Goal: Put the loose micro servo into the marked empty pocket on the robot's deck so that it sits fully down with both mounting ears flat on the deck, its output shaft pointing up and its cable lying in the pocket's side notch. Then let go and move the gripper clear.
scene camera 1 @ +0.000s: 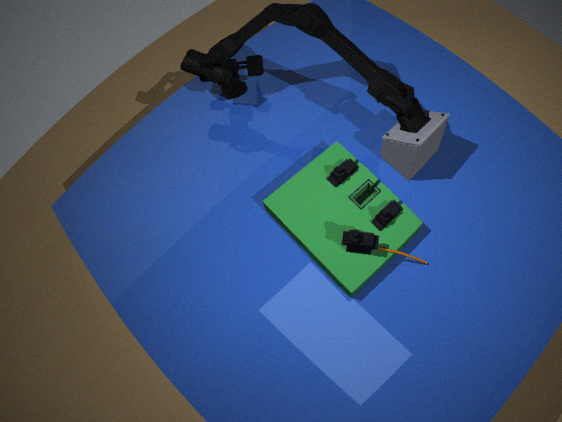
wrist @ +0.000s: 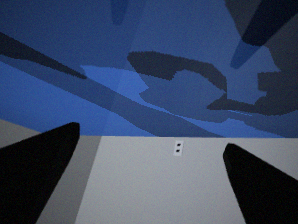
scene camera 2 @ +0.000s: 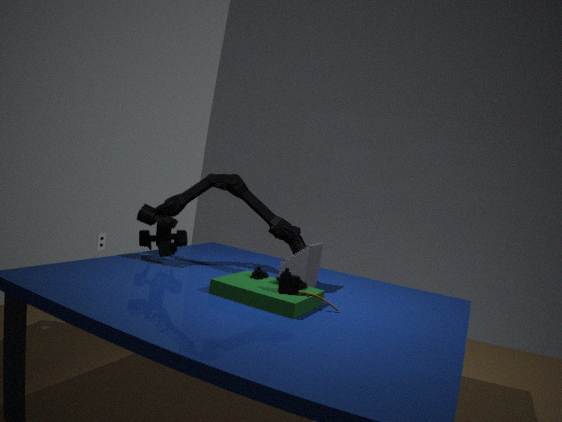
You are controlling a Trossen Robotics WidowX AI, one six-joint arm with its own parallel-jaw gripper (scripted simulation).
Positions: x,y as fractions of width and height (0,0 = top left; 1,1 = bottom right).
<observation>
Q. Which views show the gripper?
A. Scene camera 1, the wrist view and scene camera 2: all of them.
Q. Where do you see a black micro servo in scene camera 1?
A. At 0.64,0.57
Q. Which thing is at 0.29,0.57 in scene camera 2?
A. The gripper.
</observation>
